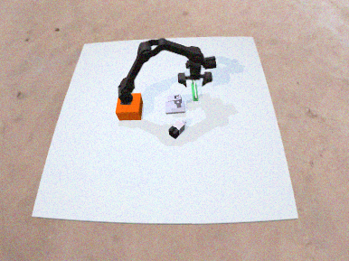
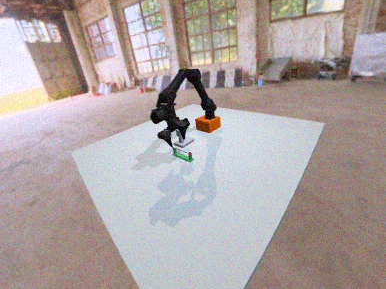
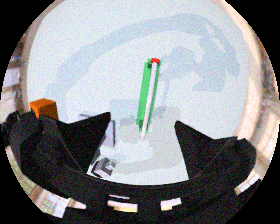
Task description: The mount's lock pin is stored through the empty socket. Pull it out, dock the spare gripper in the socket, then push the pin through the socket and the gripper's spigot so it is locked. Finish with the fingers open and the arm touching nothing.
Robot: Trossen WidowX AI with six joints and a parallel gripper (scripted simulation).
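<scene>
My gripper tip is 7 cm past the spare gripper, 25 cm to the left of it and 5 cm above it. The rest, counted from my gripper tip: mount 10 cm behind, 10 cm to the right, 3 cm below; green bar 2 cm to the left, 6 cm below.
</scene>
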